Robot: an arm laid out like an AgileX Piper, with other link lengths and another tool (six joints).
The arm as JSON. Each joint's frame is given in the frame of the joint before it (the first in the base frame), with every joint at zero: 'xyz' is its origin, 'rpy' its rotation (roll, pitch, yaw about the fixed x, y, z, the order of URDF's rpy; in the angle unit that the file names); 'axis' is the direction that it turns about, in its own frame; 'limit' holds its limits. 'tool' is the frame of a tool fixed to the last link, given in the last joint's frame.
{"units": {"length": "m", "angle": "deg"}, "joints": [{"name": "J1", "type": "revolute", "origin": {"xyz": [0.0, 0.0, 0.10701], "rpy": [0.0, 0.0, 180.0]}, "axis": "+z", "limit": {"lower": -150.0, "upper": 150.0}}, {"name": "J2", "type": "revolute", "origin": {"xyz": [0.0, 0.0, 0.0], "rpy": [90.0, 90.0, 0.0]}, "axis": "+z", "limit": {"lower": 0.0, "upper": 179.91}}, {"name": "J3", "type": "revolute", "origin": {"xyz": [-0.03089, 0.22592, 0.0], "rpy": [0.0, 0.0, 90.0]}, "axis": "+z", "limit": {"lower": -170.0, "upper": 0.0}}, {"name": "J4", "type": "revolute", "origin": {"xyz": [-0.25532, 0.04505, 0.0], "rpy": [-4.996, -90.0, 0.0]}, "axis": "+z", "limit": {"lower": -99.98, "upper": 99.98}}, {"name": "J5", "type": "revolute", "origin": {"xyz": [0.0, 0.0, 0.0], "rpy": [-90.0, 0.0, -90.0]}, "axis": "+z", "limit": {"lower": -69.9, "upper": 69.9}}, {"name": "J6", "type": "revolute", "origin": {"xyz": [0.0, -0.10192, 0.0], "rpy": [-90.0, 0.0, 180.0]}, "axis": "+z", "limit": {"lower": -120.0, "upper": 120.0}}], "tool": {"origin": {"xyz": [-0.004, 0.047, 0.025], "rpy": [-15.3, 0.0, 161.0]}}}
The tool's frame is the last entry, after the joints.
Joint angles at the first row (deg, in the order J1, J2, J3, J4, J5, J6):
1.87, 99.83, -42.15, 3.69, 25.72, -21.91
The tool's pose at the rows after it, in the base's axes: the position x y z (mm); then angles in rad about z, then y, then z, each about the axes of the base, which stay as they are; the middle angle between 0 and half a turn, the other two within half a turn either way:
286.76 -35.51 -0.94 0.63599 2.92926 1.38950
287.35 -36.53 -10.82 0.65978 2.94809 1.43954
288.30 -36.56 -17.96 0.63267 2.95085 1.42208
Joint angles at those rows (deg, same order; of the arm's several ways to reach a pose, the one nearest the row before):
1.87, 102.82, -42.26, 0.60, 21.84, -21.53
1.87, 105.23, -42.26, -1.28, 19.90, -21.48
1.87, 106.98, -42.26, -1.71, 17.88, -21.61

